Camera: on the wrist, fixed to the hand. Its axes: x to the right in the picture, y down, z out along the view.
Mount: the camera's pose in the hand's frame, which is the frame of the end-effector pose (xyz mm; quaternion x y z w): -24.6 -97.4 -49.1 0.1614 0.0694 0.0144 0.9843
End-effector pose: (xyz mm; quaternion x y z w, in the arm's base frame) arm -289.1 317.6 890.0 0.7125 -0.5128 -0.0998 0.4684
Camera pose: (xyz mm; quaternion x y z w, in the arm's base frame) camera -207.6 369.1 833.3 0.7765 -0.4986 0.0407 0.3831
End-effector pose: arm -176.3 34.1 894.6 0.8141 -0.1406 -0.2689 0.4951
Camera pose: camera -171.7 127.9 834.0 0.8979 -0.1592 -0.1784 0.3696
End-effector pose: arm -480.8 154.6 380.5 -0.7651 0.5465 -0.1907 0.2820
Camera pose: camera -447.4 190.6 481.0 -0.6865 0.5378 -0.3250 0.3659
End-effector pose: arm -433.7 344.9 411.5 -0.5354 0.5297 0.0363 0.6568
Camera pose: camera -416.8 280.0 500.9 -0.4159 0.5806 -0.0775 0.6957
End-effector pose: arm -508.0 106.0 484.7 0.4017 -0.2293 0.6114 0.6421
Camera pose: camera -426.9 137.2 414.3 0.4533 -0.0882 0.6759 0.5743
